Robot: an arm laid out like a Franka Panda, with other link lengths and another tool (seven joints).
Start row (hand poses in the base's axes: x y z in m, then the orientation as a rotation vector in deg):
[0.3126, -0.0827, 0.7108, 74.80, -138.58, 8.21]
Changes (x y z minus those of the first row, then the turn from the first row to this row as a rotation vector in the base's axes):
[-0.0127, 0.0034, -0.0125, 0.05, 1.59, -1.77]
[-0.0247, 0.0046, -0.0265, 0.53, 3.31, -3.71]
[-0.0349, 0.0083, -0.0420, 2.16, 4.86, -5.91]
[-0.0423, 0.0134, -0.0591, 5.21, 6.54, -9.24]
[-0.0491, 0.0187, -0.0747, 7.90, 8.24, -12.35]
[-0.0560, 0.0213, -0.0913, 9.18, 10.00, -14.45]
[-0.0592, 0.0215, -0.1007, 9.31, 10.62, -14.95]
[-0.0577, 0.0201, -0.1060, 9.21, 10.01, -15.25]
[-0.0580, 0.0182, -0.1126, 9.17, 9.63, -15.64]
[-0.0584, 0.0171, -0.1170, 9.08, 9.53, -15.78]
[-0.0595, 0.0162, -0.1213, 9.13, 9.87, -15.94]
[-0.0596, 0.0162, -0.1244, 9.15, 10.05, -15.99]
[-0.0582, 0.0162, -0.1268, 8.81, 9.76, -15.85]
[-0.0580, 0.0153, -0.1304, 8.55, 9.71, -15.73]
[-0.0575, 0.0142, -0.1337, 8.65, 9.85, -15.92]
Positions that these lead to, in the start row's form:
[0.2999, -0.0793, 0.6983, 72.28, -138.35, 6.59]
[0.2879, -0.0781, 0.6843, 69.72, -138.21, 4.34]
[0.2777, -0.0744, 0.6688, 67.33, -138.71, 0.80]
[0.2703, -0.0693, 0.6517, 64.02, -140.05, -4.81]
[0.2635, -0.0640, 0.6361, 60.75, -140.94, -9.92]
[0.2566, -0.0614, 0.6195, 58.20, -140.73, -13.07]
[0.2534, -0.0612, 0.6101, 57.48, -140.44, -13.72]
[0.2549, -0.0626, 0.6048, 57.20, -141.10, -13.32]
[0.2546, -0.0645, 0.5982, 56.77, -141.61, -13.15]
[0.2542, -0.0656, 0.5938, 56.58, -141.74, -13.02]
[0.2531, -0.0665, 0.5895, 56.33, -141.52, -13.32]
[0.2530, -0.0665, 0.5864, 56.23, -141.39, -13.46]
[0.2544, -0.0665, 0.5840, 56.35, -141.49, -12.85]
[0.2546, -0.0674, 0.5804, 56.42, -141.41, -12.47]
[0.2551, -0.0685, 0.5771, 56.19, -141.39, -12.73]

